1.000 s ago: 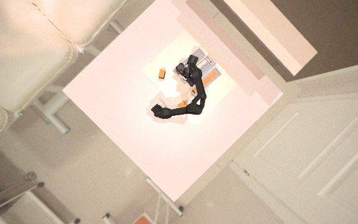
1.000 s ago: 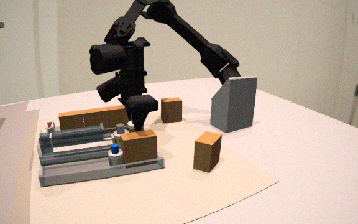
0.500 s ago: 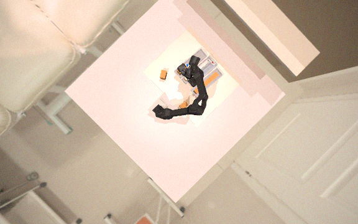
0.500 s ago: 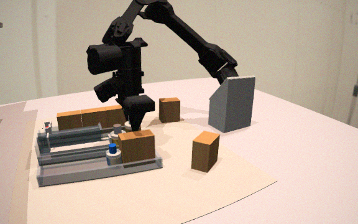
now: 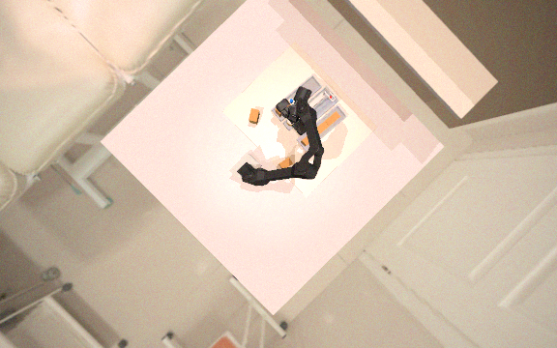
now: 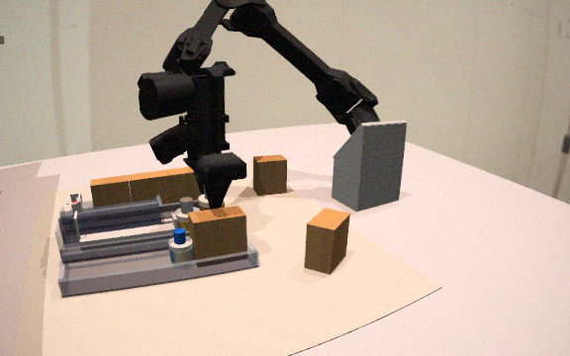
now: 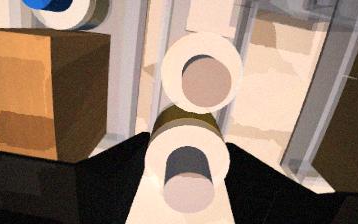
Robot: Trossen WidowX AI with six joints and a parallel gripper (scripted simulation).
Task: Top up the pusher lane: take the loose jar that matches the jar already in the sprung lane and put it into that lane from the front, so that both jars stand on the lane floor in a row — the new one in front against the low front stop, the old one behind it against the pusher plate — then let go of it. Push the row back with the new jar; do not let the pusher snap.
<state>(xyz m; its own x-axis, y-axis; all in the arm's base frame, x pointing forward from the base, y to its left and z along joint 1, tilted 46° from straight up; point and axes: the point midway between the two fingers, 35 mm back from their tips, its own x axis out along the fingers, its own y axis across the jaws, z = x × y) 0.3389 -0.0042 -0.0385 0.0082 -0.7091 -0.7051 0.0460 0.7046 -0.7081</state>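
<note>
Right now the grey lane is 14 cm ahead of my gripper tip, 3 cm to the right of it and 3 cm below it.
</note>
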